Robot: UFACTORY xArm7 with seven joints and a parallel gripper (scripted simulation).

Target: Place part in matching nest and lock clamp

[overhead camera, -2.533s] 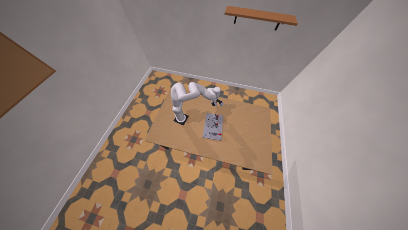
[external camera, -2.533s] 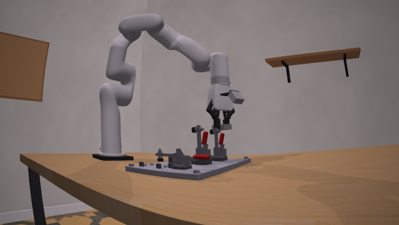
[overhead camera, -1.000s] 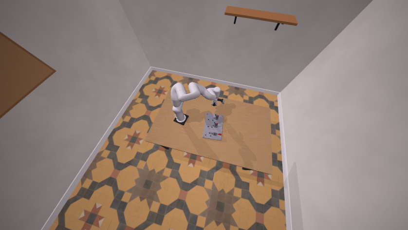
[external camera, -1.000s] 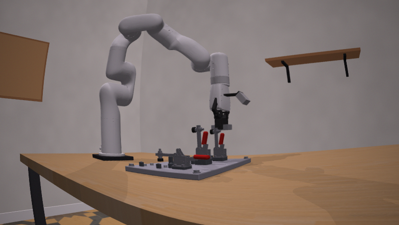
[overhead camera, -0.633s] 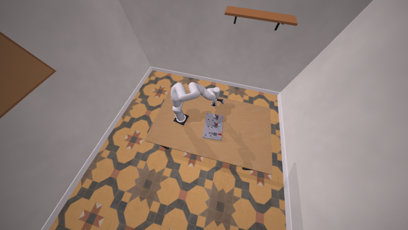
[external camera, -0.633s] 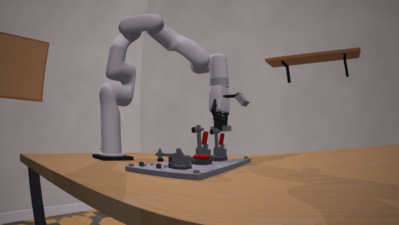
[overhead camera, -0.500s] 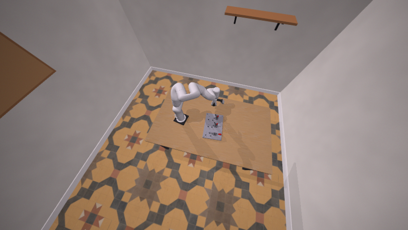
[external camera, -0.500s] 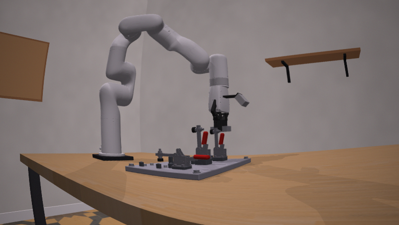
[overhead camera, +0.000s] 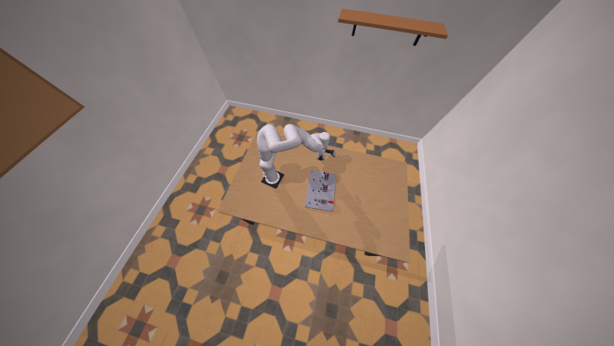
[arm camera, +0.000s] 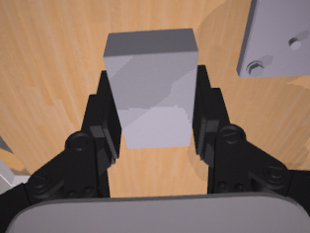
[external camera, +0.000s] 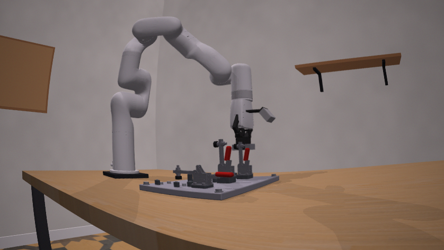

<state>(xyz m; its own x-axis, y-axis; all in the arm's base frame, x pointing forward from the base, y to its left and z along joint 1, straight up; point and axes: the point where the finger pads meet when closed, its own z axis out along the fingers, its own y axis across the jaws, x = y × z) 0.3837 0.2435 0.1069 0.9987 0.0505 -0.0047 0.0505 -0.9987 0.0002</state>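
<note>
Right now my hand is 60 mm short of the grey fixture plate, 260 mm to the left of it and 110 mm above it. From my hand the other things lie so: toggle clamp 90 mm ahead, 370 mm to the right, 80 mm below; then part 10 mm below.
</note>
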